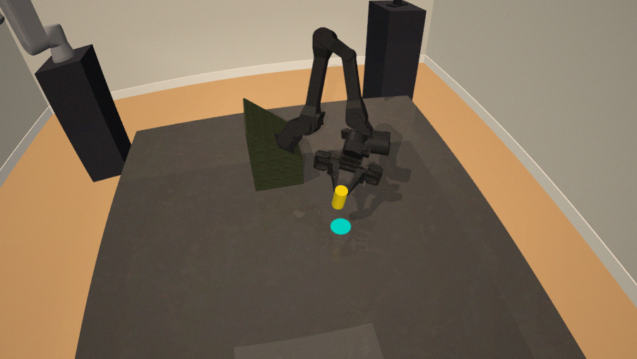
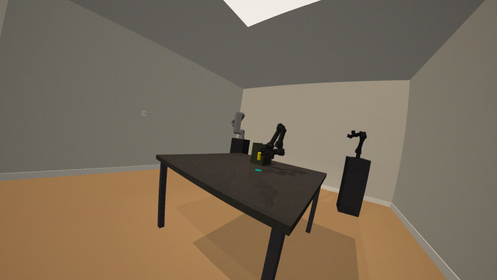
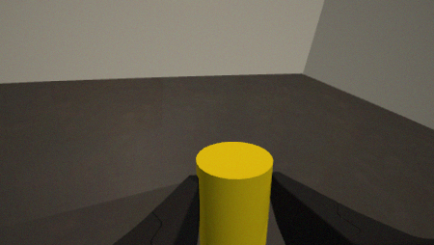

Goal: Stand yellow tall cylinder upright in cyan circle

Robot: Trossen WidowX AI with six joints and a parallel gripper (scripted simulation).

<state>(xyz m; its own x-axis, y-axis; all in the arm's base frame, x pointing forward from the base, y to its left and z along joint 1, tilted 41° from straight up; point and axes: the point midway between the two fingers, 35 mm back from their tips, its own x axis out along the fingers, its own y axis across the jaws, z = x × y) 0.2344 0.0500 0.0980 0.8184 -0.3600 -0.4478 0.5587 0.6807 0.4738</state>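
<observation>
Right now the cyan circle is 10 mm behind my gripper tip, 10 mm to the left of it and 150 mm below it. Round my gripper tip: yellow tall cylinder: 20 mm below.
</observation>
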